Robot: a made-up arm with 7 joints.
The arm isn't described. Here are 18 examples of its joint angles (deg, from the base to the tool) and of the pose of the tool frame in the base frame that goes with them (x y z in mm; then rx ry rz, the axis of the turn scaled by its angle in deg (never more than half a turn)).
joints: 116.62 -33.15 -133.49 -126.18 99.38 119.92 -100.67
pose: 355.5 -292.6 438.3 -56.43 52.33 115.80
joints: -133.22 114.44 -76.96 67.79 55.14 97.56 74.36
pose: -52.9 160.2 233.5 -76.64 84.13 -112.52
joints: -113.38 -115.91 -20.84 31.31 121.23 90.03 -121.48
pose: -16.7 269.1 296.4 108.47 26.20 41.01
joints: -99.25 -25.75 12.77 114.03 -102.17 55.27 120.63
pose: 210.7 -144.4 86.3 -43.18 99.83 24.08
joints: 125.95 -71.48 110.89 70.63 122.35 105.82 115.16
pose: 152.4 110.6 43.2 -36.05 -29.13 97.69
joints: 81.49 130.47 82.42 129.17 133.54 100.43 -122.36
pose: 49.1 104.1 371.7 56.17 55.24 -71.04
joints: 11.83 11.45 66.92 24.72 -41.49 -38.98 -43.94
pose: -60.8 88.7 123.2 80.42 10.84 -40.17
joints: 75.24 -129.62 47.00 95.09 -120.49 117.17 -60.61
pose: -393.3 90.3 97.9 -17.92 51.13 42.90
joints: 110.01 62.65 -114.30 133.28 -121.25 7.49 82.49
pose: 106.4 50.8 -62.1 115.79 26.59 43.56
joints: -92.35 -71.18 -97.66 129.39 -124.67 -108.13 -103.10
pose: -19.8 -11.8 -452.4 4.92 38.55 -69.95
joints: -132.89 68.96 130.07 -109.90 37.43 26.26 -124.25
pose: 61.4 -411.2 -375.9 -68.17 -23.75 -142.21
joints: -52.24 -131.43 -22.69 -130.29 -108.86 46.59 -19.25
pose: 123.7 512.7 -149.5 -25.82 154.09 55.95
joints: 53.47 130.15 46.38 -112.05 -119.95 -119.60 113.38
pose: -373.4 -378.1 44.1 -125.93 87.15 -15.14
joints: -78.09 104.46 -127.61 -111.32 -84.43 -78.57 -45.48
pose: -118.3 -317.4 342.9 -27.36 -14.03 -106.79
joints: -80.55 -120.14 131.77 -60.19 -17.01 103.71 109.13
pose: 90.6 196.4 325.7 59.77 -112.21 -66.79
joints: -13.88 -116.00 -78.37 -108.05 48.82 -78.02 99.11
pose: -176.2 557.0 55.2 -140.58 -97.18 19.89
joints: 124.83 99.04 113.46 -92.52 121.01 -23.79 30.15
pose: 375.4 -314.6 307.6 58.57 12.61 -37.25
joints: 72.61 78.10 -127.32 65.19 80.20 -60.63 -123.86
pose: 10.6 155.0 267.5 66.58 130.43 15.93
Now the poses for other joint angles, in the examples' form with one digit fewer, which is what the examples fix.
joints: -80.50 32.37 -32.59 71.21 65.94 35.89 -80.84
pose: 158 201 1 22.8 44.2 -5.6
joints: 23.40 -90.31 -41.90 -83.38 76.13 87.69 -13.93
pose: -452 398 -77 -89.2 100.9 -45.3
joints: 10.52 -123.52 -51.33 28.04 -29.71 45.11 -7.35
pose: -225 136 32 -21.6 -65.4 149.7
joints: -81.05 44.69 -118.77 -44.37 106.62 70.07 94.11
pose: 20 -266 -55 47.1 -83.0 30.3
